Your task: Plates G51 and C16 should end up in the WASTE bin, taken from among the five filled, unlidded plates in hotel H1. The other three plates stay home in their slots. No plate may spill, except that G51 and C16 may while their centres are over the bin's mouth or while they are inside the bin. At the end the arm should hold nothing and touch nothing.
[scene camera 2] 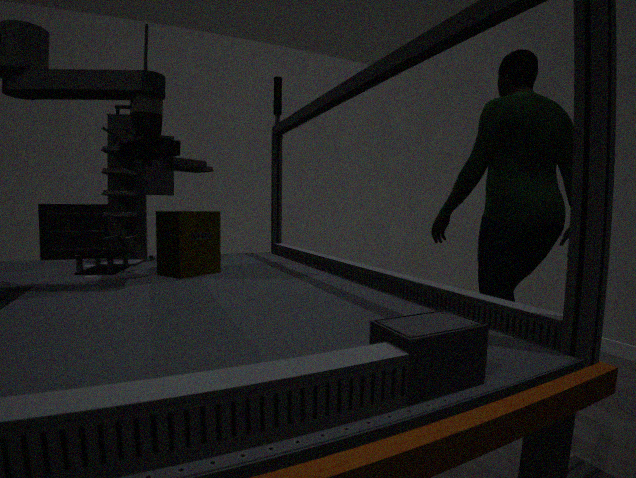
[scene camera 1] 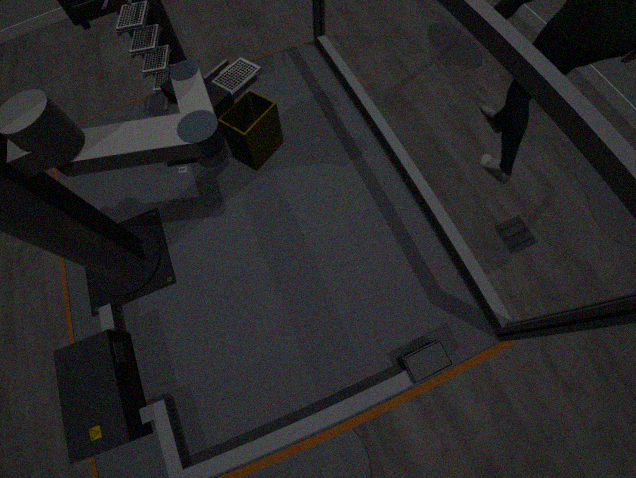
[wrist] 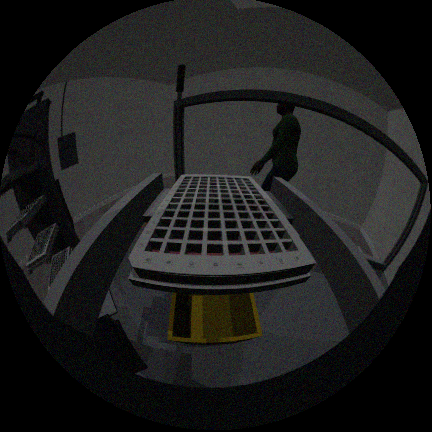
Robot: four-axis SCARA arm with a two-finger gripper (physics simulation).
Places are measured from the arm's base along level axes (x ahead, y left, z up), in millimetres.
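Where they show: gripper, fingertip midpoint: [scene camera 2: 194, 165] [scene camera 1: 241, 69] [wrist: 217, 182]; arm's base at its link origin: [scene camera 1: 128, 260].
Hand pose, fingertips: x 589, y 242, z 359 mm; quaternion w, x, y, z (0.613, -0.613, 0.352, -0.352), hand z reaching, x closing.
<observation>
Things, the pixels of their centre, and the offset from my fingertips.
- white gridded plate at the middle of its body: [wrist: 218, 205] [scene camera 1: 236, 76] [scene camera 2: 189, 168] dx -20, dy -11, dz -10 mm
- yellow WASTE bin at the middle of its body: [wrist: 211, 307] [scene camera 2: 188, 242] [scene camera 1: 253, 131] dx -21, dy -11, dz -246 mm
- upper plate at the middle of its body: [scene camera 1: 132, 16] [scene camera 2: 119, 151] dx -242, dy +295, dz +76 mm
- grey box at the middle of its body: [scene camera 2: 427, 352] [scene camera 1: 423, 361] dx +161, dy -910, dz -309 mm
A white gridded plate [scene camera 1: 237, 75] [scene camera 2: 194, 164] [wrist: 215, 215] is held level; its label is unreadable. My gripper [scene camera 1: 233, 78] [scene camera 2: 190, 163] [wrist: 217, 182] is shut on its two long sides. The yellow WASTE bin [scene camera 1: 258, 146] [scene camera 2: 199, 244] [wrist: 220, 320] stands upright, well below the plate; in the wrist view its mouth shows beneath the plate's near edge. Hotel H1 [scene camera 2: 118, 125] [wrist: 30, 132] stands behind the arm. Plates in its slots include an upper plate [scene camera 1: 132, 16] [wrist: 26, 220], a middle one [scene camera 1: 144, 39] [wrist: 42, 246] and a lower one [scene camera 1: 155, 59]; their labels are unreadable. The arm partly hides the lower slots.
The arm's pale link [scene camera 1: 136, 134] [scene camera 2: 77, 83] reaches from the dark column [scene camera 1: 66, 221]. A low wall [scene camera 1: 411, 179] and a grey box [scene camera 1: 426, 361] [scene camera 2: 429, 354] edge the deck. A person [scene camera 1: 509, 123] [scene camera 2: 524, 169] [wrist: 286, 145] stands beyond the frame. The light is dim.
</observation>
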